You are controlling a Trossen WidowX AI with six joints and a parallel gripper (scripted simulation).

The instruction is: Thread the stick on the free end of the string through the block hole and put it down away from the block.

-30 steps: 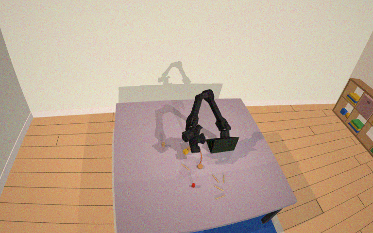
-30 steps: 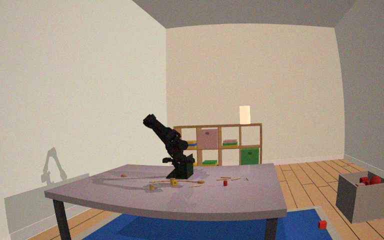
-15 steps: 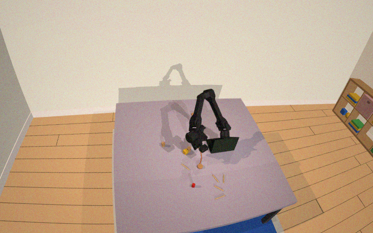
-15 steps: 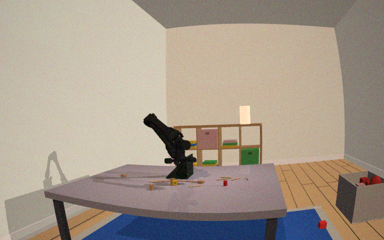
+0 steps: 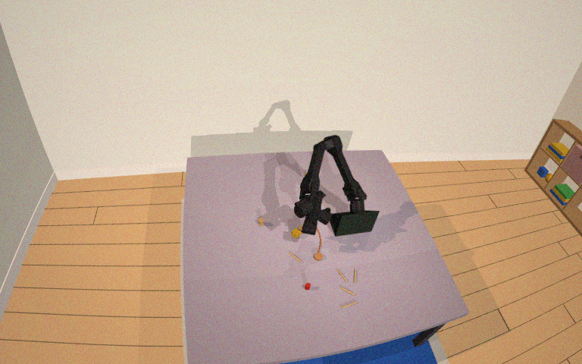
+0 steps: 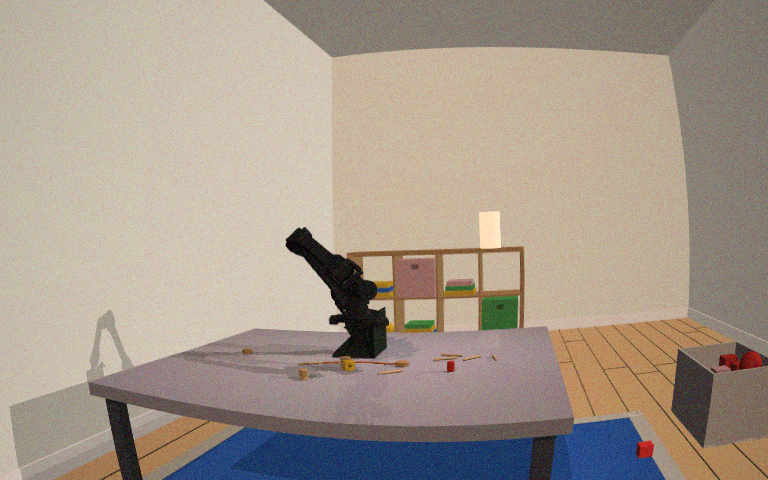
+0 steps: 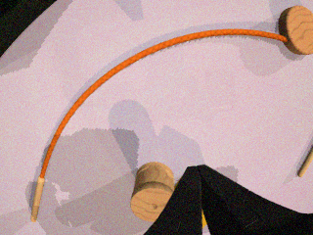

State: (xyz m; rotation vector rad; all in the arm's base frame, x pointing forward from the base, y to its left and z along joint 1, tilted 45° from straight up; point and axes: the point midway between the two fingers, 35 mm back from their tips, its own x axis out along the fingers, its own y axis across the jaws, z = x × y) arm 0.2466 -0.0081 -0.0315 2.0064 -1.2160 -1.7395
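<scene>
The wooden cylinder is 20 mm ahead of my gripper tip, 40 mm to the right of it and 40 mm below it. Also, from my gripper tip: yellow block 50 mm ahead, 30 mm to the right, 50 mm below; red piece 80 mm ahead, 280 mm to the left, 50 mm below.
</scene>
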